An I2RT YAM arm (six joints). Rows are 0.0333 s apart.
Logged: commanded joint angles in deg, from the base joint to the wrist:
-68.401, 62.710, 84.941, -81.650, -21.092, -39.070
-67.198, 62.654, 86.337, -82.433, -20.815, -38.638
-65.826, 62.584, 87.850, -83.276, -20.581, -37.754
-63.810, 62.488, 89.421, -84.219, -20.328, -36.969
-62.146, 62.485, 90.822, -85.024, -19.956, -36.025
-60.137, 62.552, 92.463, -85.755, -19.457, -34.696
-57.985, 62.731, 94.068, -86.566, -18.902, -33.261
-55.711, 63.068, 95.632, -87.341, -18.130, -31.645
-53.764, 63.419, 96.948, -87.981, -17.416, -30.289
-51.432, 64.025, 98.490, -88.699, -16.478, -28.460
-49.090, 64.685, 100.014, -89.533, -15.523, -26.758
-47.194, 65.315, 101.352, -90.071, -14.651, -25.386
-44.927, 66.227, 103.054, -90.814, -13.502, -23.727
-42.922, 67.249, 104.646, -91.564, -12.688, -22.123
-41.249, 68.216, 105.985, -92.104, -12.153, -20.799
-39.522, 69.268, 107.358, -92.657, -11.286, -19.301
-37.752, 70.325, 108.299, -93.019, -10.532, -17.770
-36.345, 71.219, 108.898, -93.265, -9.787, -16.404
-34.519, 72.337, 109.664, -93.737, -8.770, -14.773
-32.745, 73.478, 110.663, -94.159, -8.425, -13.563
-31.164, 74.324, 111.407, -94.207, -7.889, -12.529
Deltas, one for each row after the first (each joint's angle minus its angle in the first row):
1.203, -0.056, 1.396, -0.783, 0.277, 0.432
2.575, -0.126, 2.909, -1.626, 0.511, 1.316
4.591, -0.222, 4.480, -2.569, 0.764, 2.101
6.255, -0.225, 5.881, -3.374, 1.136, 3.045
8.264, -0.158, 7.522, -4.105, 1.635, 4.374
10.416, 0.021, 9.127, -4.916, 2.190, 5.809
12.690, 0.358, 10.691, -5.691, 2.962, 7.425
14.637, 0.709, 12.007, -6.331, 3.676, 8.781
16.969, 1.315, 13.549, -7.049, 4.614, 10.610
19.311, 1.975, 15.073, -7.883, 5.569, 12.312
21.207, 2.605, 16.411, -8.421, 6.441, 13.684
23.474, 3.517, 18.113, -9.164, 7.590, 15.343
25.479, 4.539, 19.705, -9.914, 8.404, 16.947
27.152, 5.506, 21.044, -10.454, 8.939, 18.271
28.879, 6.558, 22.417, -11.007, 9.806, 19.769
30.649, 7.615, 23.358, -11.369, 10.560, 21.300
32.056, 8.509, 23.957, -11.615, 11.305, 22.666
33.882, 9.627, 24.723, -12.087, 12.322, 24.297
35.656, 10.768, 25.722, -12.509, 12.667, 25.507
37.237, 11.614, 26.466, -12.557, 13.203, 26.541

